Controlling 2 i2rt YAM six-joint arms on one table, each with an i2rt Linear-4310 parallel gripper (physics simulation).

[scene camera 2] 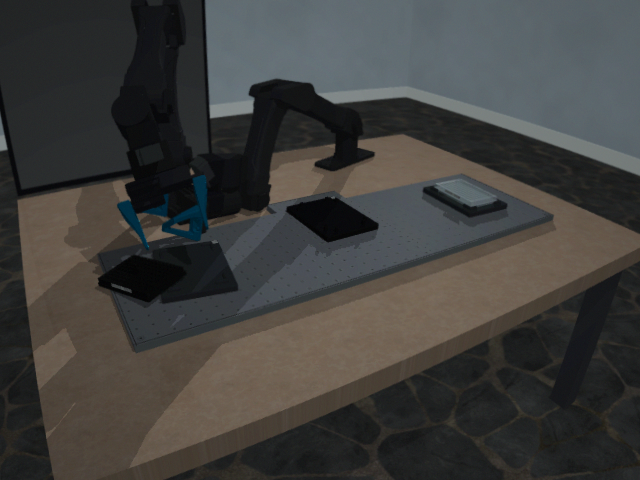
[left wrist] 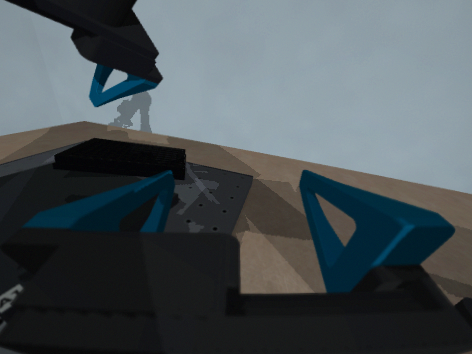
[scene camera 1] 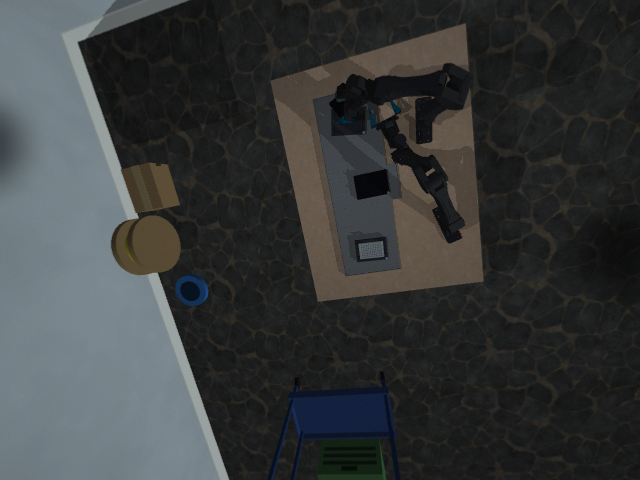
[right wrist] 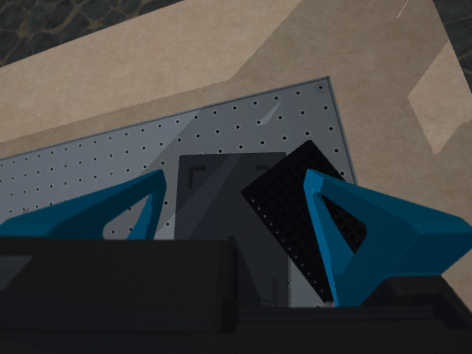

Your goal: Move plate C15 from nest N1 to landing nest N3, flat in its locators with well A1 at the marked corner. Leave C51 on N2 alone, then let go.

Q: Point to a black gridded tray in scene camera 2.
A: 139, 277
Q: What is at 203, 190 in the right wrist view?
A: A black nest.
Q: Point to a pale gridded tray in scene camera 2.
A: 459, 190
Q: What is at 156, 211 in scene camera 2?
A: The left gripper.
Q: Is the right gripper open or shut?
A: Open.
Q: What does the right gripper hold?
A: Nothing.
